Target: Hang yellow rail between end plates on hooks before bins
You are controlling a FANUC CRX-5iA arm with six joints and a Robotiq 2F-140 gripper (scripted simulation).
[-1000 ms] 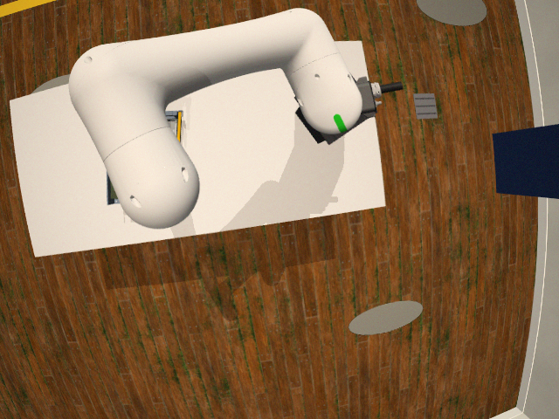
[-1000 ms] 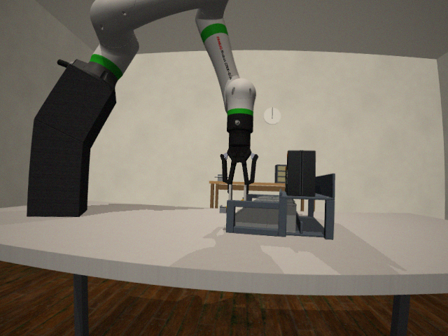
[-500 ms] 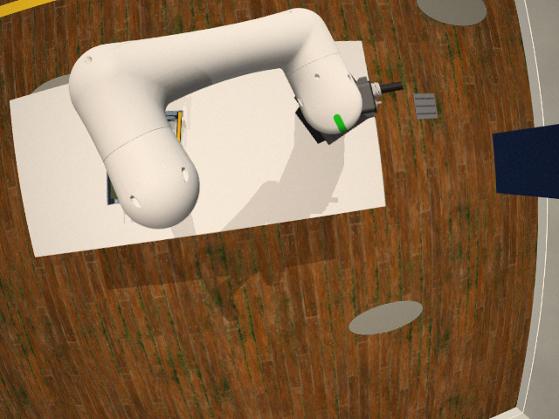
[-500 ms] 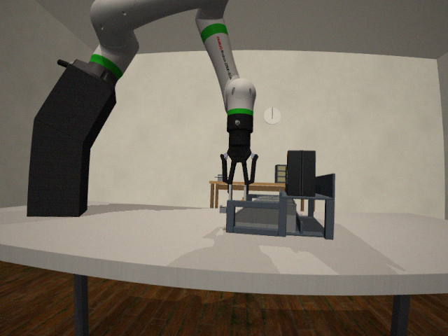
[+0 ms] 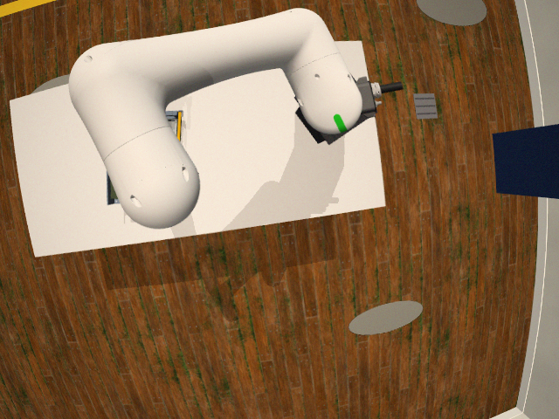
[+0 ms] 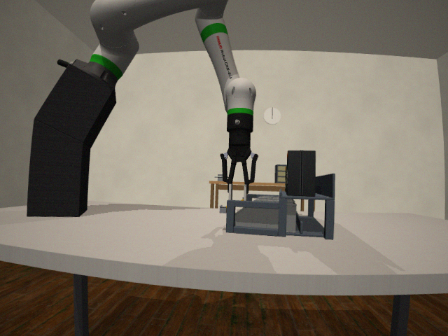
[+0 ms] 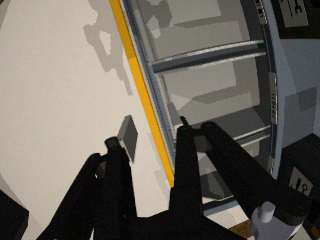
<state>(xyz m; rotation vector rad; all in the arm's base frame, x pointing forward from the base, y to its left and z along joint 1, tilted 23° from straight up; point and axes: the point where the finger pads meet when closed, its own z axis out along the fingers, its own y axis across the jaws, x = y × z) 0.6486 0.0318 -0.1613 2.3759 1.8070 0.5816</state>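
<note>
The yellow rail is 30 mm below my hand. From my hand the other things lie so: black box 160 mm to the right, 160 mm ahead, 70 mm above.
</note>
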